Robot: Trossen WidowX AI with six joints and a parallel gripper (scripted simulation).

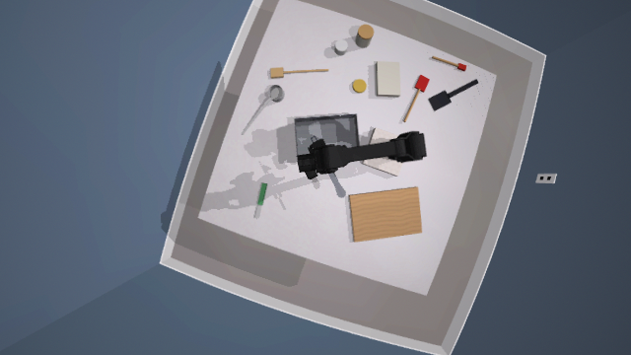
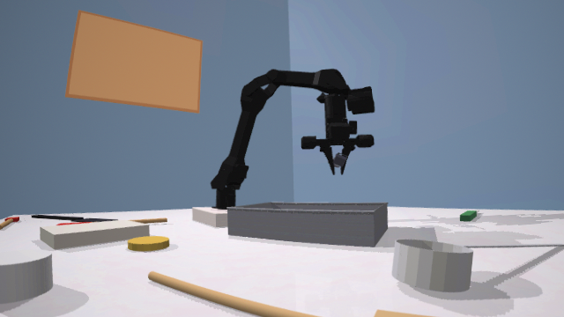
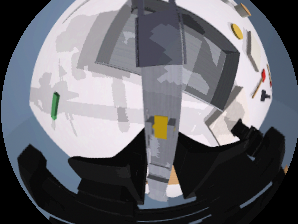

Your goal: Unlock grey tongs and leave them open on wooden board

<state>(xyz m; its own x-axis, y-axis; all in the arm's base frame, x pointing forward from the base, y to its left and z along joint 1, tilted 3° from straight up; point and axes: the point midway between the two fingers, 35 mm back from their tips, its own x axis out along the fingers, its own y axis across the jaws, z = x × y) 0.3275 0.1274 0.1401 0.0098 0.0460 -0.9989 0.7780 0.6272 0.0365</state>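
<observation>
Right now my gripper tip is 2 cm short of the yellow lock piece, 2 cm to the left of it and 4 cm below it. From my gripper tip the other things lie so: grey roasting tin 2 cm ahead, 14 cm to the right, 10 cm below; wooden board 36 cm behind, 17 cm to the left, 12 cm below; green-handled tool 28 cm ahead, 25 cm to the left, 12 cm below.
</observation>
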